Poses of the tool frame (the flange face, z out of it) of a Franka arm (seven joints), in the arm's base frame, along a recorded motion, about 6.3 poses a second.
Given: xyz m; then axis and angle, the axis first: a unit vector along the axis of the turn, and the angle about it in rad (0 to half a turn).
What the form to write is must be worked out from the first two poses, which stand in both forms.
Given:
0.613 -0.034 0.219 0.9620 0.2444 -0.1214 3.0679
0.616 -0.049 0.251 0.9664 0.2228 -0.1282 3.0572
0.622 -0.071 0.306 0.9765 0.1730 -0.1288 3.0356
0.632 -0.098 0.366 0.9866 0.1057 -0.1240 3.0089
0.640 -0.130 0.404 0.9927 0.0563 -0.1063 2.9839
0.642 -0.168 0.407 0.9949 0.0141 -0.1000 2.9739
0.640 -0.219 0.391 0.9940 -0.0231 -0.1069 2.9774
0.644 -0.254 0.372 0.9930 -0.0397 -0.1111 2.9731
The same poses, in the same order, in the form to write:
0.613 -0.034 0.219 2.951 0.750 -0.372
0.616 -0.049 0.251 2.954 0.681 -0.392
0.622 -0.071 0.306 2.964 0.525 -0.391
0.632 -0.098 0.366 2.969 0.318 -0.373
0.640 -0.130 0.404 2.962 0.168 -0.317
0.642 -0.168 0.407 2.959 0.042 -0.297
0.640 -0.219 0.391 2.960 -0.069 -0.318
0.644 -0.254 0.372 2.952 -0.118 -0.330

